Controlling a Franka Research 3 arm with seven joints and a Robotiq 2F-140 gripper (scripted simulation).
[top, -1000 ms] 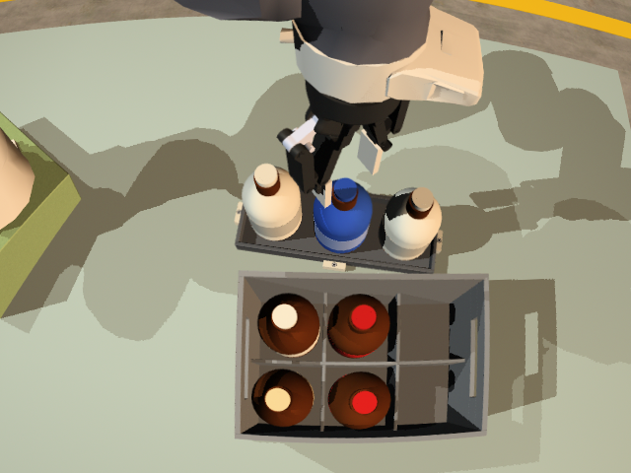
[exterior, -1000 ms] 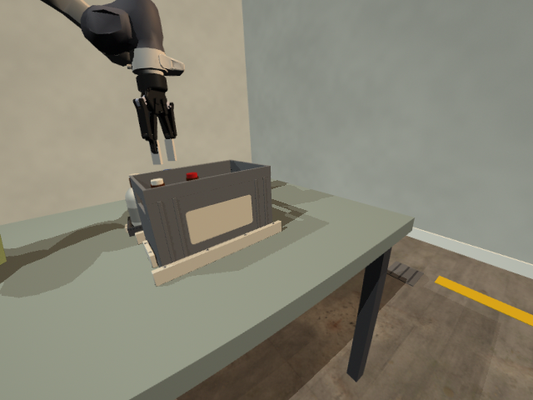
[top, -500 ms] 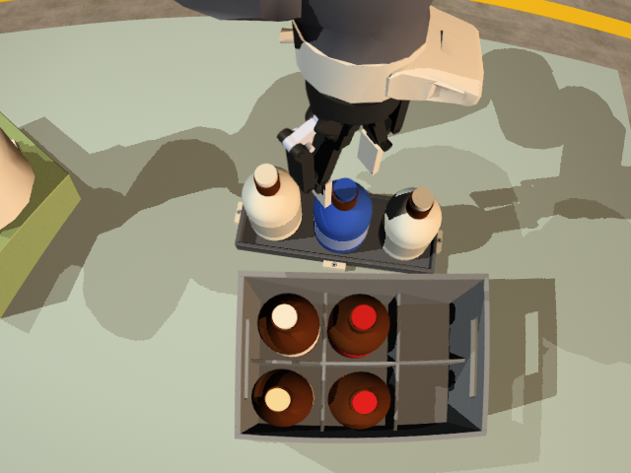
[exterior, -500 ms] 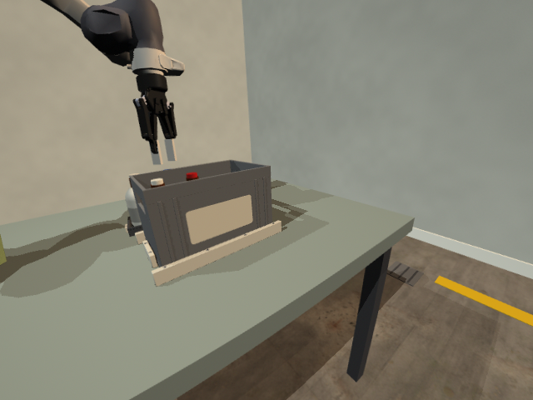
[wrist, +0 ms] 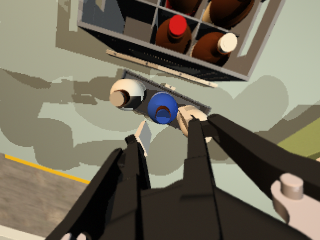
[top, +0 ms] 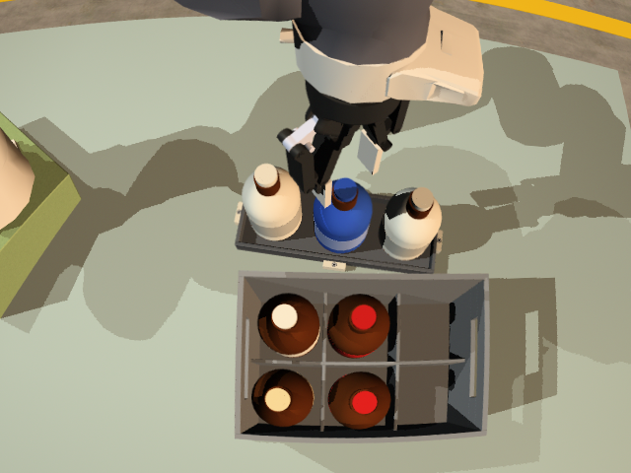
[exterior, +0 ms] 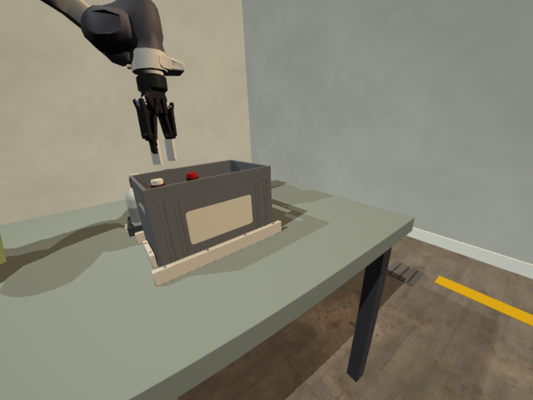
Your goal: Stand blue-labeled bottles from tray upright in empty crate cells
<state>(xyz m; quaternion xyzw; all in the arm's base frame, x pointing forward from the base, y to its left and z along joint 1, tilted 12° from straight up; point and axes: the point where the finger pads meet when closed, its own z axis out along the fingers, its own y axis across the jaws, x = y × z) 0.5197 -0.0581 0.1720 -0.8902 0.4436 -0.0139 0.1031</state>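
The blue-labeled bottle lies 130 mm below my hand. Round my hand: grey crate (30 mm ahead, 190 mm to the right, 130 mm below); then cream-labeled bottle (90 mm behind, 20 mm to the left, 130 mm below); then dark tray (200 mm below).
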